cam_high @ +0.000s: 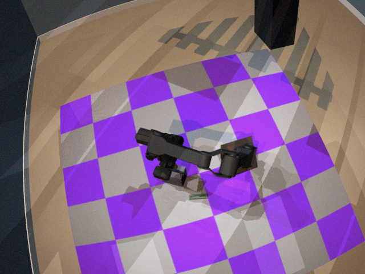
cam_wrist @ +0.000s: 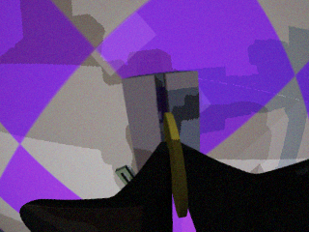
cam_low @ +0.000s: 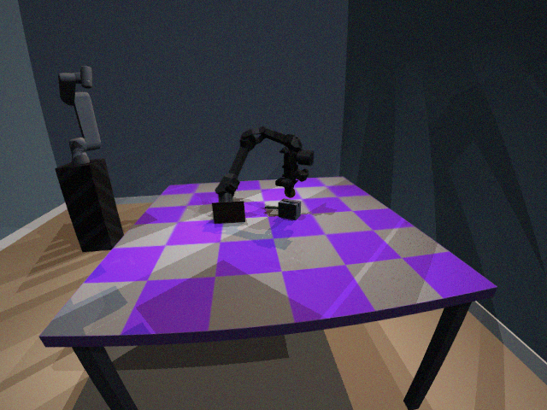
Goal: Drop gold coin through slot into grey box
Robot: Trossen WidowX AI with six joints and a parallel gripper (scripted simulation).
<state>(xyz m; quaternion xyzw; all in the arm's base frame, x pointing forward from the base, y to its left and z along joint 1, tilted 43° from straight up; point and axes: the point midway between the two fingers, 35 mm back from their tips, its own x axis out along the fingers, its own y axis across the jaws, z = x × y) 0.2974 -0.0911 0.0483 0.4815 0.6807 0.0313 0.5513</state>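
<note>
Right now my gripper tip is 2 cm below the gold coin.
</note>
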